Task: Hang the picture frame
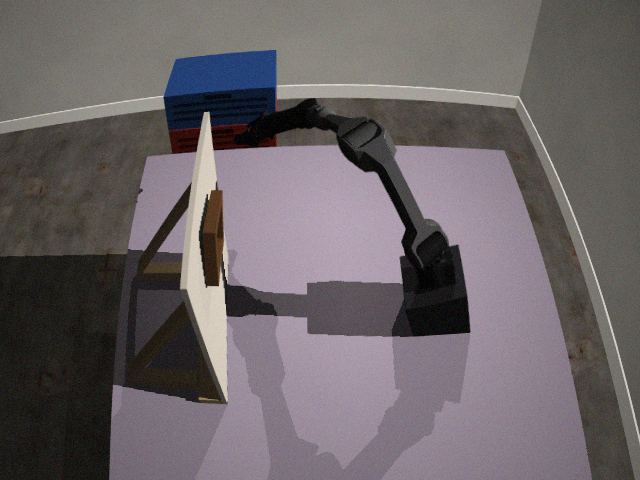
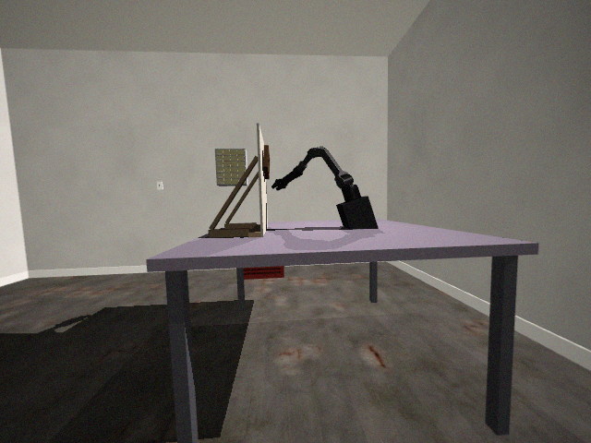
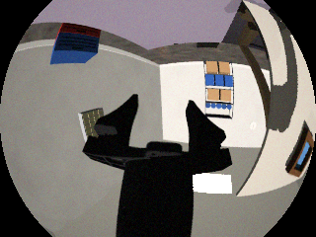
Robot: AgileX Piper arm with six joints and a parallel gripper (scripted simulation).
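The brown picture frame lies 6 cm ahead of my hand, 45 cm to the left of it and 11 cm above it. Round my hand: cream board 8 cm ahead, 44 cm to the left, 1 cm below.
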